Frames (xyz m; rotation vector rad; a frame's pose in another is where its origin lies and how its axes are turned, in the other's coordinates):
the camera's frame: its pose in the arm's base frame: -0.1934 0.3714 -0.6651 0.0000 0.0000 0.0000
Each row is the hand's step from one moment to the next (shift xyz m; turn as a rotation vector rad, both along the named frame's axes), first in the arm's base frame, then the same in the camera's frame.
Working: the arm's base frame: its pose in the camera's frame: 0.1934 -0.3714 0.6651 0.0000 0.0000 0.0000

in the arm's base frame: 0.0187 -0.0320 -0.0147 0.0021 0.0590 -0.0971
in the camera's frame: 0.0187 -0.0320 -0.0147 0.0021 0.0590 -0.0971
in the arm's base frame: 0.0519 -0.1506 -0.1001 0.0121 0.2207 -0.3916
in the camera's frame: 0.0519 -0.1506 -0.1001 0.0121 0.2207 -0.3916
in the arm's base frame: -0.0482 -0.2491 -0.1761 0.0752 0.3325 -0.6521
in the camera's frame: -0.0482 -0.2491 -0.1761 0.0752 0.3325 -0.6521
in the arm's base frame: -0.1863 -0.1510 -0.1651 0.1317 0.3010 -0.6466
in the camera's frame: -0.1863 -0.1510 -0.1651 0.1317 0.3010 -0.6466
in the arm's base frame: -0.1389 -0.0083 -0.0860 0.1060 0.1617 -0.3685
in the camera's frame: -0.1389 -0.0083 -0.0860 0.1060 0.1617 -0.3685
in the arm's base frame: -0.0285 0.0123 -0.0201 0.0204 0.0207 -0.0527
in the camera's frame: -0.0285 0.0123 -0.0201 0.0204 0.0207 -0.0527
